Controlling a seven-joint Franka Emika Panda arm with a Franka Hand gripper.
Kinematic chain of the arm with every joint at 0, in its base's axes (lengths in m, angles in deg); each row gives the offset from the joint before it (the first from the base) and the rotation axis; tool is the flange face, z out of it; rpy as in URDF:
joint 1: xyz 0 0 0.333 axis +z
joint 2: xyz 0 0 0 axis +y
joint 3: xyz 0 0 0.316 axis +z
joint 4: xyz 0.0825 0 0 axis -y
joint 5: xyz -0.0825 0 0.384 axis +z
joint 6: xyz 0 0 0 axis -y
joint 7: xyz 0.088 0 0 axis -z
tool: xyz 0 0 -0.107 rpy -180 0 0
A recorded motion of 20 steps. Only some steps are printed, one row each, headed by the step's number.
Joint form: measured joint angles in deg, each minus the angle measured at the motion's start. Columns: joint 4, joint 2, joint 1, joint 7, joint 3, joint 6, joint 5.
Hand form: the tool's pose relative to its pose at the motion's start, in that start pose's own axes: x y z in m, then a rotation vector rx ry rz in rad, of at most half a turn. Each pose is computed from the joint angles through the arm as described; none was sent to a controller.
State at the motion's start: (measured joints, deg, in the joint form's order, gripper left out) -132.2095 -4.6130 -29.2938 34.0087 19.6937 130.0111 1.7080
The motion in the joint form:
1: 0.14 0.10 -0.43 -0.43 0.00 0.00 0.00
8: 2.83 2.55 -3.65 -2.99 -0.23 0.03 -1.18
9: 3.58 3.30 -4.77 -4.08 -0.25 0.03 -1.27
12: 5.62 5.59 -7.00 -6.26 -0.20 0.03 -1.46
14: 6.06 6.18 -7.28 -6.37 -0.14 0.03 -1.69
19: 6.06 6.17 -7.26 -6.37 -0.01 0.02 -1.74
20: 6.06 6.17 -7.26 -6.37 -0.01 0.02 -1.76
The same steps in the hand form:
1: 0.0028 0.0027 -0.0002 0.0007 0.0005 0.0000
8: 0.0324 0.0212 0.0000 0.0012 0.0082 0.0019
9: 0.0414 0.0282 0.0007 0.0035 0.0076 0.0018
12: 0.0613 0.0409 0.0052 0.0105 0.0015 0.0002
14: 0.0645 0.0419 0.0070 0.0097 -0.0003 -0.0003
19: 0.0638 0.0406 0.0069 0.0092 0.0000 -0.0034
20: 0.0638 0.0407 0.0069 0.0090 0.0001 -0.0037

